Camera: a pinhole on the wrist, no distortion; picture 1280 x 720 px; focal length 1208.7 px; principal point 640.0 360.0 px. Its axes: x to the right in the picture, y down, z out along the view. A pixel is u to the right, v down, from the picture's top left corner.
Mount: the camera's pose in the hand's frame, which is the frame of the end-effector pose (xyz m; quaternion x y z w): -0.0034 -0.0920 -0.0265 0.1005 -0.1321 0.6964 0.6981
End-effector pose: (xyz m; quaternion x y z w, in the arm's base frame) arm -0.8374 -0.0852 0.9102 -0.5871 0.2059 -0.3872 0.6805
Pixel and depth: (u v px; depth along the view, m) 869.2 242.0 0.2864
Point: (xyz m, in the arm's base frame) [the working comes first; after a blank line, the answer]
In the camera's frame: 0.0543 -0.0280 0.2864

-0.6752 0.0727 1.0998
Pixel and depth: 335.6 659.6 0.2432
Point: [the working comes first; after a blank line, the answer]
In the camera's frame: -0.0612 0.0603 0.2432

-0.8153 0.0849 1.1569
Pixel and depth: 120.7 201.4 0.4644
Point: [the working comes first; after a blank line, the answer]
In the camera's frame: -0.1995 -0.0609 0.4644

-0.6800 0.1050 1.4099
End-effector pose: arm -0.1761 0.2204 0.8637 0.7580 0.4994 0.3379 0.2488
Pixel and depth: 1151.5 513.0 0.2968
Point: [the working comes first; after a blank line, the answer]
In the camera's frame: 0.1256 0.0376 0.2968

-0.0088 0.1842 0.6100
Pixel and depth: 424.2 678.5 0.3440
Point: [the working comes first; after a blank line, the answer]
In the camera's frame: -0.0614 0.0906 0.3440

-0.1505 0.2071 0.4707
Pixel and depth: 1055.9 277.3 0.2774
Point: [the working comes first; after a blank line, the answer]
In the camera's frame: 0.0955 -0.0190 0.2774

-0.0260 0.2470 0.6255
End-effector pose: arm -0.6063 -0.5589 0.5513 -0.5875 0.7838 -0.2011 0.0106
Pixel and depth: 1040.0 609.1 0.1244
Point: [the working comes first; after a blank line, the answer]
In the camera's frame: 0.0412 0.0256 0.1244

-0.4840 -0.5793 0.4793
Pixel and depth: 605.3 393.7 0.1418
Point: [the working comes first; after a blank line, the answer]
In the camera's frame: -0.0041 0.0040 0.1418

-0.4453 -0.6108 0.4974
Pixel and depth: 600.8 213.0 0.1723
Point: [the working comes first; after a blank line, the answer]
In the camera's frame: -0.0056 -0.0210 0.1723

-0.4345 -0.6442 0.4793
